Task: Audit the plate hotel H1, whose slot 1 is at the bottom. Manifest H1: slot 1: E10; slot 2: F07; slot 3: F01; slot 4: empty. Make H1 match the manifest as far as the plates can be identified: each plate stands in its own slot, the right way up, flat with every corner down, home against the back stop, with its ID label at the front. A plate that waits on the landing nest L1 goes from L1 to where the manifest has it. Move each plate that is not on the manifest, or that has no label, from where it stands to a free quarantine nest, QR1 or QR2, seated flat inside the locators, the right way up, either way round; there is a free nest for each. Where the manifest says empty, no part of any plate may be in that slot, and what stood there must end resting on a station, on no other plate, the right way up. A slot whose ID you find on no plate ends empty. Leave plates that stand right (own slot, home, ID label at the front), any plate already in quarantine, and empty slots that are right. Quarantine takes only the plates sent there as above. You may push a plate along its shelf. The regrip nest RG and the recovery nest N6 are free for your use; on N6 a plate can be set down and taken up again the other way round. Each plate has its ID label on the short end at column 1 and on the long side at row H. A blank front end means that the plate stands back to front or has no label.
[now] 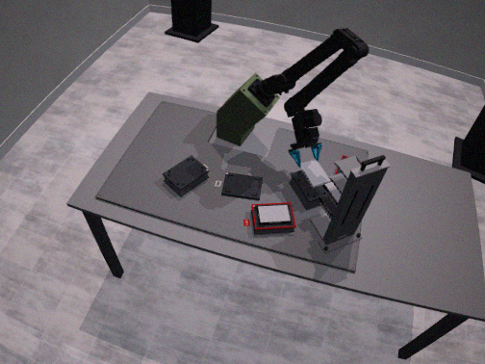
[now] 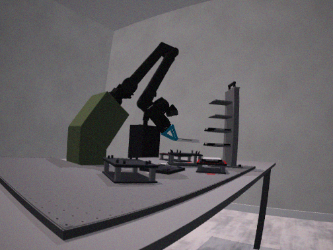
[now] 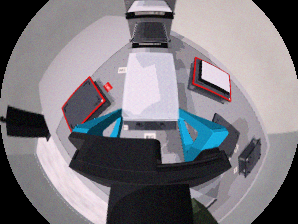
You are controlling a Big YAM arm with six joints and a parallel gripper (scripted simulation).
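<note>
The white-topped plate lies 4 cm to the left of my hand and 4 cm ahead of it. The rest, counted from my hand: plate hotel H1: 24 cm to the left, 20 cm ahead, 8 cm above; then red-framed nest: 18 cm to the left, 15 cm behind, 10 cm below.
</note>
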